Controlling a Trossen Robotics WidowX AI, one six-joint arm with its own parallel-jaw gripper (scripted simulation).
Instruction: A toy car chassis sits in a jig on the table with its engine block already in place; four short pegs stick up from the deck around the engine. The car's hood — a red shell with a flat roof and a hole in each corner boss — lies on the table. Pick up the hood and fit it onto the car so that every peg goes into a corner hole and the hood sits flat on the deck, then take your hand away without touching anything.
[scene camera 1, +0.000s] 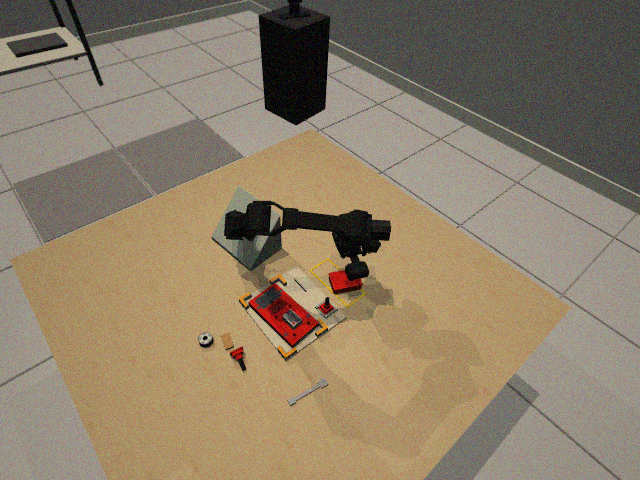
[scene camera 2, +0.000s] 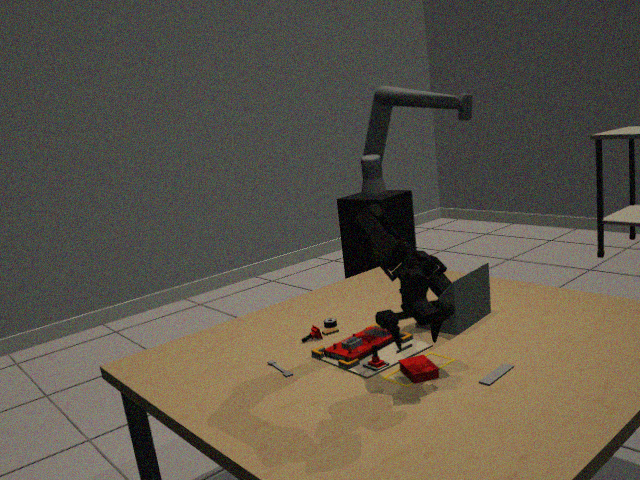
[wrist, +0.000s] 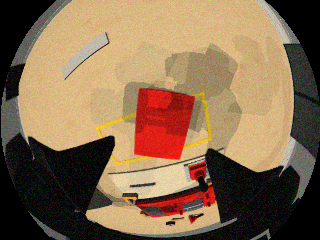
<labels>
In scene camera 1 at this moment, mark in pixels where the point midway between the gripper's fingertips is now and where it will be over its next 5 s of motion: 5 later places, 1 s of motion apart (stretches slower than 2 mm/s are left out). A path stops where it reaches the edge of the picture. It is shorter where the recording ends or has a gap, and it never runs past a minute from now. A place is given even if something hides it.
My gripper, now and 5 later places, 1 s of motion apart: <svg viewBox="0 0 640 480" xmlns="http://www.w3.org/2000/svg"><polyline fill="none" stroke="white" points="347,269 346,274 345,279 345,281 346,269 332,280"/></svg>
</labels>
